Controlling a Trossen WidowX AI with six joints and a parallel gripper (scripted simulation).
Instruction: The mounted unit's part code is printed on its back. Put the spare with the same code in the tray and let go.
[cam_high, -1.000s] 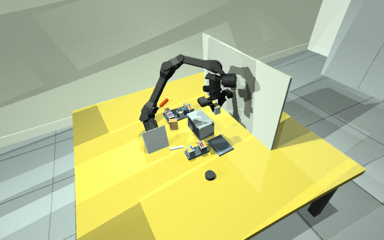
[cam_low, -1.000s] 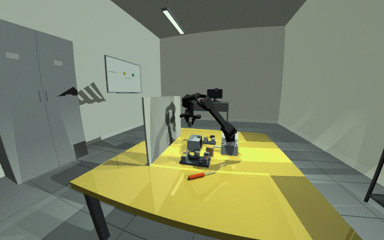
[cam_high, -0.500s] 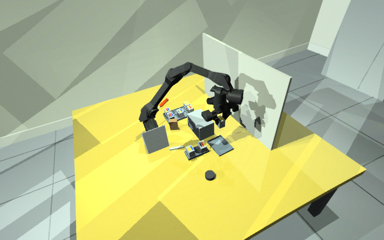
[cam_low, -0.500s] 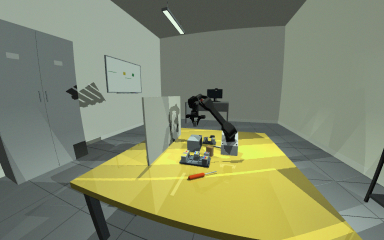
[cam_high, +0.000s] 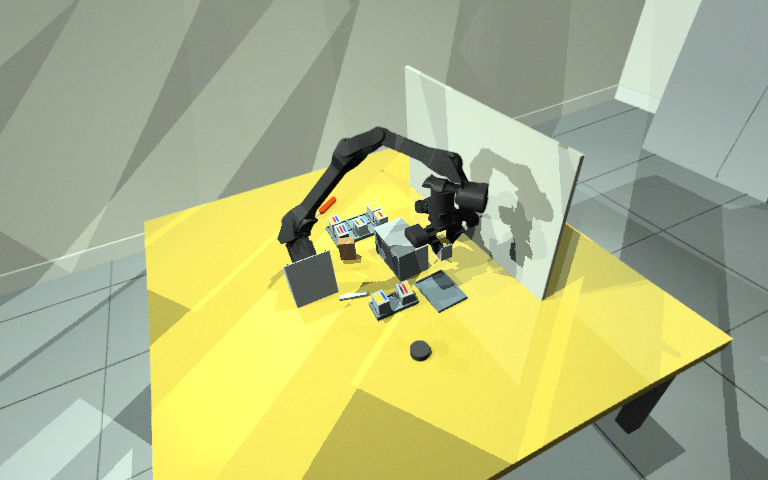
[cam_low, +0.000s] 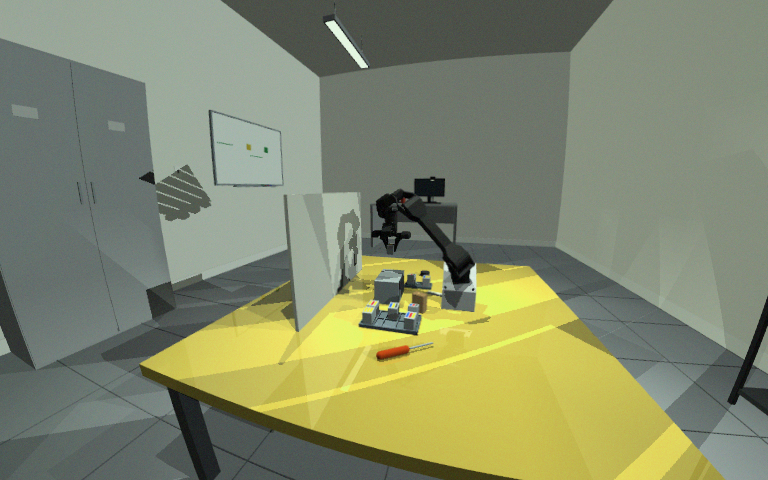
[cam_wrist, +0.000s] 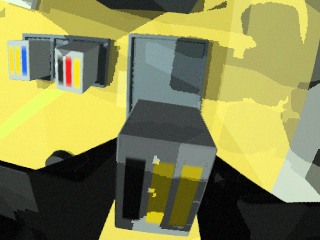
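Right now my gripper tip is 160 mm above the flat tray. Also, from my gripper tip: mounted unit: 190 mm to the left, 110 mm below, 10 mm behind; then grey spare: 20 mm above; then rack: 150 mm below, 140 mm behind, 40 mm to the left.
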